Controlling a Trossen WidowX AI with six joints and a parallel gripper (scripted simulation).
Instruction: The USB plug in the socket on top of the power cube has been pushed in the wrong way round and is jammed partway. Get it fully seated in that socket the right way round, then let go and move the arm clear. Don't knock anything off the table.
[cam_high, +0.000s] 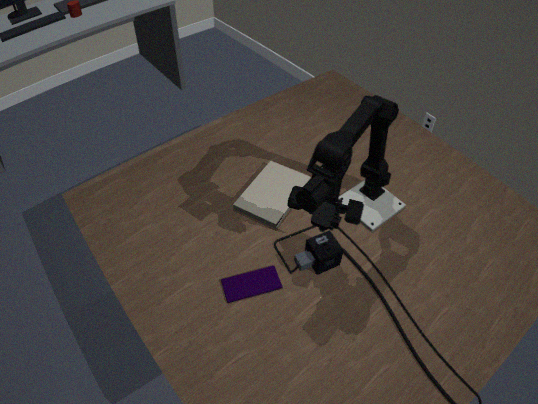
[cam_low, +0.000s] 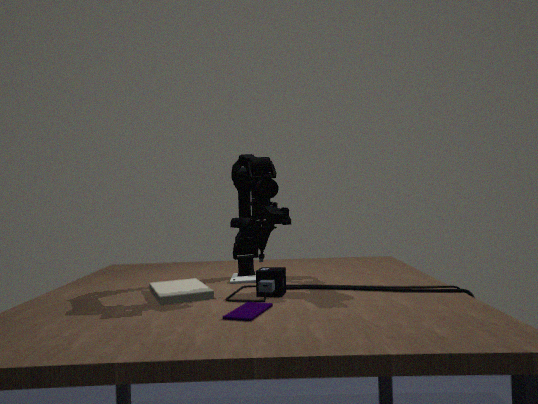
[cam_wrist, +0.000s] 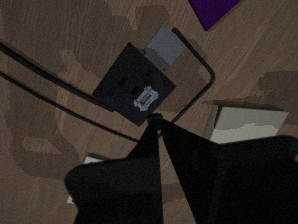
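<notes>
My gripper tip is 10 mm above the silver USB plug. Round my gripper tip: purple flat card (210 mm ahead, 130 mm below, 50 mm to the right); pale flat box (260 mm to the right, 120 mm below, 50 mm behind); silver socket (60 mm below, 10 mm to the left).
</notes>
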